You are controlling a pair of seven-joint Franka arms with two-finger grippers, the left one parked.
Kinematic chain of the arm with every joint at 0, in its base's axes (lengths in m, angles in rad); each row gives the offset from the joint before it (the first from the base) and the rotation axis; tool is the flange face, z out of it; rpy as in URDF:
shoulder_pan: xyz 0 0 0.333 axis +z
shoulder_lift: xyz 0 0 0 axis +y
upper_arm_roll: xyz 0 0 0.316 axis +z
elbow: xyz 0.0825 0 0 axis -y
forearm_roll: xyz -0.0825 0 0.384 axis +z
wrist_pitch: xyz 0 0 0 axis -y
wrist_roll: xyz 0.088 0 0 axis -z
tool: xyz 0 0 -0.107 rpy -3.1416 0 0
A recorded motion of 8 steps. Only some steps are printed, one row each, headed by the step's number.
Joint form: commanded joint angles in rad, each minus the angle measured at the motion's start. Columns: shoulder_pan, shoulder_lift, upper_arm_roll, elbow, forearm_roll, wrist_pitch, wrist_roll.
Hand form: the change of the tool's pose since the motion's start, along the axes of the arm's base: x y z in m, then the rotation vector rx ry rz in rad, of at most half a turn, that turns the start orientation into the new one. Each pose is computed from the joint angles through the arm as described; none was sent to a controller.
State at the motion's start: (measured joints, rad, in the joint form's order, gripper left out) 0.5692 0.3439 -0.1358 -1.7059 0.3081 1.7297 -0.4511
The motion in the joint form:
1: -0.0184 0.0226 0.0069 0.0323 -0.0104 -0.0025 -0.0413
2: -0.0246 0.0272 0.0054 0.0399 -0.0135 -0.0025 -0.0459
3: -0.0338 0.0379 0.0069 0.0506 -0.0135 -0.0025 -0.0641
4: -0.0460 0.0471 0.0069 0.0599 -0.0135 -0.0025 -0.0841
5: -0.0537 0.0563 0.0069 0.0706 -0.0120 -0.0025 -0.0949
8: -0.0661 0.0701 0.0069 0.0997 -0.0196 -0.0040 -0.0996
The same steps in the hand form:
1: 0.0106 -0.0034 -0.0005 0.0096 -0.0146 0.0330
2: 0.0144 -0.0070 -0.0001 0.0089 -0.0195 0.0314
3: 0.0191 -0.0100 -0.0021 0.0148 -0.0218 0.0409
4: 0.0246 -0.0157 -0.0039 0.0210 -0.0246 0.0477
5: 0.0291 -0.0186 -0.0050 0.0257 -0.0273 0.0499
8: 0.0385 -0.0232 -0.0013 0.0244 -0.0437 0.0472

